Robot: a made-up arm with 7 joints.
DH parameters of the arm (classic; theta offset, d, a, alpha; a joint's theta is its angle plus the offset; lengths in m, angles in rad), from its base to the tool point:
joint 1: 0 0.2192 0 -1.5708
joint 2: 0 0 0 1.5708
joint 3: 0 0.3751 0.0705 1.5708
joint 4: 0 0 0.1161 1.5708
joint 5: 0 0.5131 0 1.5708
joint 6: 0 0 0.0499 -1.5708
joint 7: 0 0.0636 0 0
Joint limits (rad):
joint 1: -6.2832..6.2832
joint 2: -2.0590..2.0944
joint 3: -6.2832..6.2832
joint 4: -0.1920..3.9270
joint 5: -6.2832..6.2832
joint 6: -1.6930..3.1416
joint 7: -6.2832..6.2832
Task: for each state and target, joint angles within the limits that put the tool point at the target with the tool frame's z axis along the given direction. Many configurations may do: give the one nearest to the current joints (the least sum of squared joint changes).
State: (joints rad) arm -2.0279 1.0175 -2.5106 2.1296 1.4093 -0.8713 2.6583
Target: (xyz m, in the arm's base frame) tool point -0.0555 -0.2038 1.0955 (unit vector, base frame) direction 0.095 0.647 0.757
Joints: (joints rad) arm -1.3142 0.4686 -2.4058 2.6190 1.8388 -0.9411 2.6583
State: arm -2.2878 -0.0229 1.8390 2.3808 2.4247 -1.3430 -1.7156
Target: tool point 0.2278 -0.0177 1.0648 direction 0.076 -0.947 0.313
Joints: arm -2.6101 -0.2492 1.7809 2.9139 2.3753 -1.2004 -1.7156
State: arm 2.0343 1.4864 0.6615 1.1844 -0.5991 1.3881 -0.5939
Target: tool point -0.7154 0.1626 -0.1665 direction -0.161 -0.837 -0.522
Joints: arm 2.0144 1.7022 1.0654 1.5995 -0.4257 0.7696 -0.5939
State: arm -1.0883 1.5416 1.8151 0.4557 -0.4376 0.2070 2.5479
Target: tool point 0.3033 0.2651 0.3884 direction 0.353 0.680 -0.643
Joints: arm -1.5268 0.9930 2.2579 0.4097 -1.1005 0.4387 2.5479
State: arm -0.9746 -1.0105 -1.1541 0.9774 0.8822 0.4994 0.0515
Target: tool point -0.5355 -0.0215 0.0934 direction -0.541 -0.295 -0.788
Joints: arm -1.1370 -0.7391 -1.9158 0.6928 0.9554 -0.3285 0.0515
